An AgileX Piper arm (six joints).
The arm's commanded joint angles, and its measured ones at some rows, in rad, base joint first. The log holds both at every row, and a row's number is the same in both.
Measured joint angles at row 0:
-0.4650 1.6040 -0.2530 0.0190 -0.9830 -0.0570
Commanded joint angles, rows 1 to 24:
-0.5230 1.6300 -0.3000 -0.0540 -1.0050 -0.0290
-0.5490 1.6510 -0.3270 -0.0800 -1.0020 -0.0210
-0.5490 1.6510 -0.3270 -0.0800 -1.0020 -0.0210
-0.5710 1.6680 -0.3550 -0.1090 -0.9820 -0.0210
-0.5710 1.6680 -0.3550 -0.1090 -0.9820 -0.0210
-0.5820 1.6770 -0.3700 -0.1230 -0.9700 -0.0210
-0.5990 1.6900 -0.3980 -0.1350 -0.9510 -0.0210
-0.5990 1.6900 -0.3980 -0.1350 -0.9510 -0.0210
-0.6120 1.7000 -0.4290 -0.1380 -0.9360 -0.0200
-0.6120 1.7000 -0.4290 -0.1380 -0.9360 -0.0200
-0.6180 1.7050 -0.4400 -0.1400 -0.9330 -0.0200
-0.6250 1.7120 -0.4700 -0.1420 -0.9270 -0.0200
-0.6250 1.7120 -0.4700 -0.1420 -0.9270 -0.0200
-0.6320 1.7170 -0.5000 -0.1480 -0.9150 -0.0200
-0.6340 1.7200 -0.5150 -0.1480 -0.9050 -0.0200
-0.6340 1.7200 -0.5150 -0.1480 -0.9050 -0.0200
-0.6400 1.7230 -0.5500 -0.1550 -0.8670 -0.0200
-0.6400 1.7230 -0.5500 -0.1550 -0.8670 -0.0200
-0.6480 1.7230 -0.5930 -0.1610 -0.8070 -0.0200
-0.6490 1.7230 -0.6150 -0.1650 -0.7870 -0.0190
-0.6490 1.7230 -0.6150 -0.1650 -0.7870 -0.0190
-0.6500 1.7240 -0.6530 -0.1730 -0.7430 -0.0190
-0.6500 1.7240 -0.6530 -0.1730 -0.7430 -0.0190
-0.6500 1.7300 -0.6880 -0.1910 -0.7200 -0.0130
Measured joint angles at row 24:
-0.6450 1.7270 -0.6390 -0.1630 -0.7620 -0.0240
